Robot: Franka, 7 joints.
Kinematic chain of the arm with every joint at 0, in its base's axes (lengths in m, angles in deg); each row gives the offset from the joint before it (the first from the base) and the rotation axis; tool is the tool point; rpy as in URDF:
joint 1: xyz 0 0 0.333 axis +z
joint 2: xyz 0 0 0 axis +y
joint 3: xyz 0 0 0.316 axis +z
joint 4: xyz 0.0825 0 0 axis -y
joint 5: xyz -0.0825 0 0.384 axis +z
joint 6: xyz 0 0 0 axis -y
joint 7: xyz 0.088 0 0 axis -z
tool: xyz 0 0 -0.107 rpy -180 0 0
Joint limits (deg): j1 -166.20..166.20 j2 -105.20..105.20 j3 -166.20..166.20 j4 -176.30..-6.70 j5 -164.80..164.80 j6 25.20..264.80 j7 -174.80..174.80
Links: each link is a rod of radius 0.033 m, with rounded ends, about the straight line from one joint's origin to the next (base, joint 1, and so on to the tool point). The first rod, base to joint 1, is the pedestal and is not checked.
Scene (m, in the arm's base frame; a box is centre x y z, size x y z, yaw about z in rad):
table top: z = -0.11
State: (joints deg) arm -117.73 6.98 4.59 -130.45 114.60 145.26 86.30
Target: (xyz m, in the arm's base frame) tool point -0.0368 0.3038 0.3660
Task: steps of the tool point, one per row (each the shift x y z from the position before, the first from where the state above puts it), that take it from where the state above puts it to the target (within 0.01 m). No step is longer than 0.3 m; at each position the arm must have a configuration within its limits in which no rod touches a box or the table.
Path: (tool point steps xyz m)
1: 0.2483 -0.0027 -0.0957
2: 0.2111 0.1243 -0.0611
3: 0.1180 0.2054 -0.0177
4: 0.0034 0.2202 0.0254
5: -0.0955 0.1719 0.0587
6: -0.1510 0.0830 0.0763
7: -0.1530 -0.0143 0.0752

